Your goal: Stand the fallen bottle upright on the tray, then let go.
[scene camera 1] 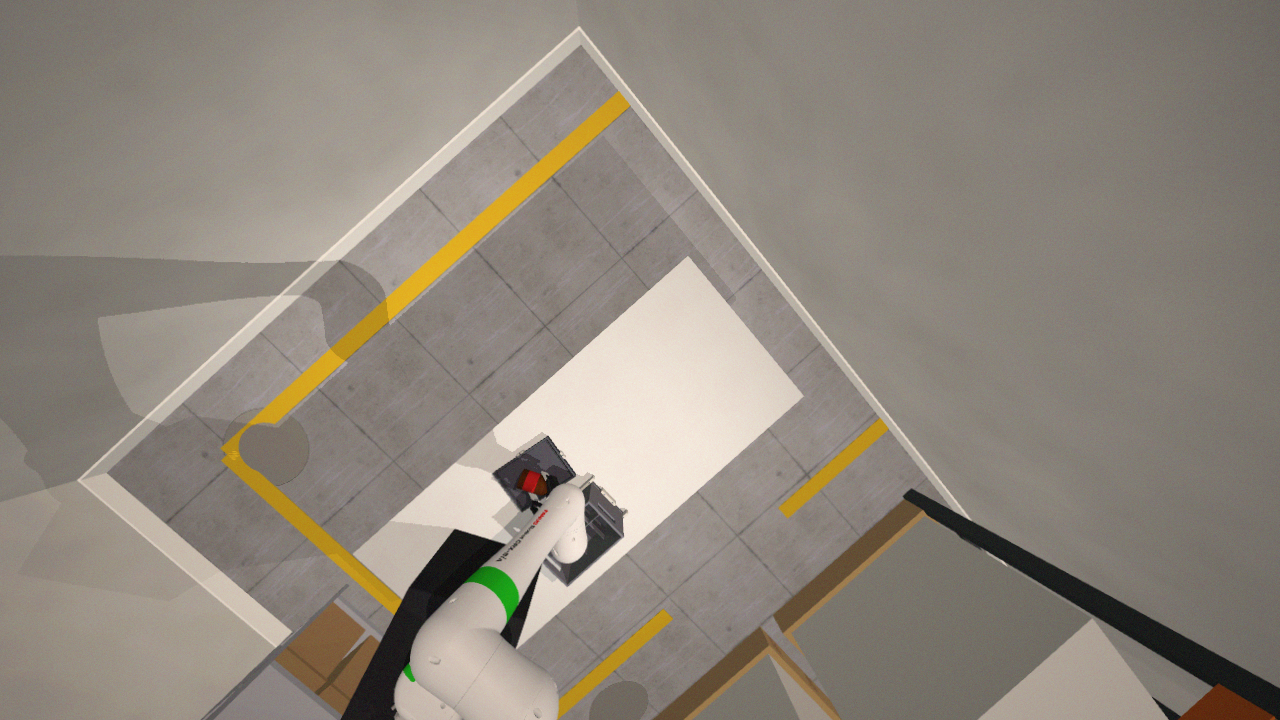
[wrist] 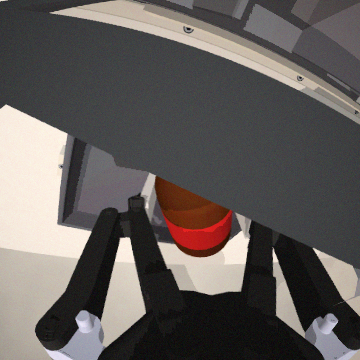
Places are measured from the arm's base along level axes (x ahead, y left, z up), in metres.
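Where they show: gripper, fingertip midpoint: (scene camera 1: pixel 538 482).
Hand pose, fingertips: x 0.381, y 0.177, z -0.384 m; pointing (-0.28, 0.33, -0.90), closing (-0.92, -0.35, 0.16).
Each offset is from my fingertips to the top centre of the thing. "spot": to the spot under its first point. Level surfaces: height alone.
The brown bottle with a red band @(dz +0.048, dx +0.006, dy -0.007 m) (scene camera 1: pixel 530 481) (wrist: pixel 200 232) is at the dark grey tray @(spot: dz -0.026, dx +0.087, dy +0.068 m) (scene camera 1: pixel 546 453) (wrist: pixel 100 175). In scene camera 1 its side shows, so it is not upright; its exact tilt is hard to tell. In the wrist view its base points down the picture, and a broad dark surface hides its neck. My gripper (scene camera 1: pixel 541 493) (wrist: pixel 195 206) is partly closed, with one pale pad against each side of the bottle, shut on it. The arm partly covers the gripper in scene camera 1.
A second grey container with dividers @(spot: dz +0.138, dx +0.166, dy -0.215 m) (scene camera 1: pixel 605 517) stands right beside the tray, partly under the arm's wrist. Both are on the white table top @(dz -0.030 m) (scene camera 1: pixel 662 358). A broad dark grey surface (wrist: pixel 175 110) crosses the wrist view close to the camera.
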